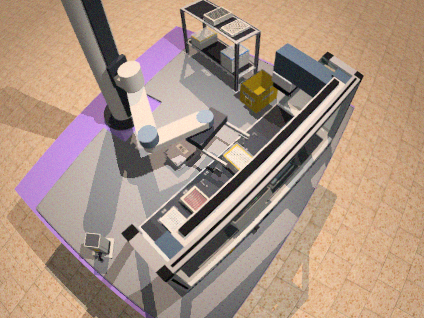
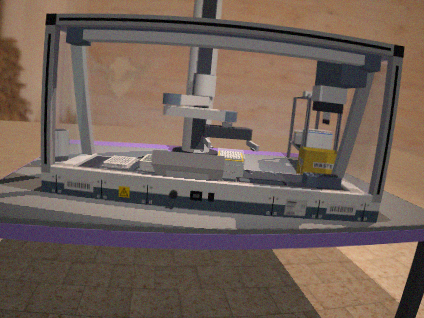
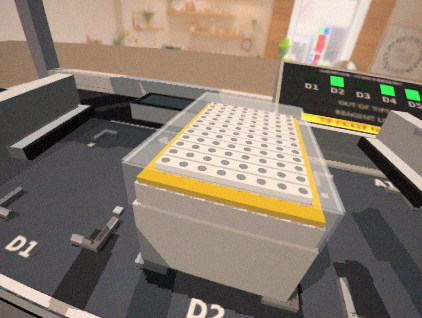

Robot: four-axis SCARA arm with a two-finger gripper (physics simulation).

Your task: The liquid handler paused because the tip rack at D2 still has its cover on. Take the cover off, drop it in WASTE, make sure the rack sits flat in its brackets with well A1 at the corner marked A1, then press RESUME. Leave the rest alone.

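Frame: origin at the arm's base, x ahead, y left, z up, level; millimetres.
Where they show: gripper, between the fingertips: [image 1: 238,150] [image 2: 233,147] [image 3: 227,109]; arm's base, origin of its link: [image 1: 125,111].
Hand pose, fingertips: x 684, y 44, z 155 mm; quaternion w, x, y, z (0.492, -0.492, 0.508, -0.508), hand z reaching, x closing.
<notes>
Each offset is from my fingertips to the top centre of the thing. "pt": to the spot under its first point.
The white tip rack [image 1: 239,156] [image 2: 231,156] [image 3: 225,240] with a yellow rim stands at D2. A clear cover {pt dz -14, dx -37, dy -41 mm} [image 3: 324,187] is over its top. Its two near lower corners are at small metal brackets; the far corners are hidden, and I cannot tell if it sits fully flat. The A1 mark {pt dz -90, dx +72, dy -185 mm} [image 3: 386,184] is on the deck to its right, partly behind a finger. My gripper [image 1: 237,151] [image 2: 231,147] [image 3: 227,109] is open, its fingers apart on either side above the rack, touching nothing that I can see. The yellow WASTE bin {dz -7, dx -119, dy +398 mm} [image 1: 252,100] [image 2: 310,161] stands open. I cannot make out RESUME.
A status screen {pt dz -26, dx +134, dy -140 mm} [image 3: 345,102] shows D2, D4 and D5 lit green. A red-topped rack {dz -59, dx -22, dy -259 mm} [image 1: 195,199] and a white plate [image 1: 173,220] [image 2: 120,161] stand along the deck. The gantry beam [image 1: 260,156] crosses beside the rack. A blue-grey head [image 1: 305,62] [image 2: 340,74] is near the bin.
</notes>
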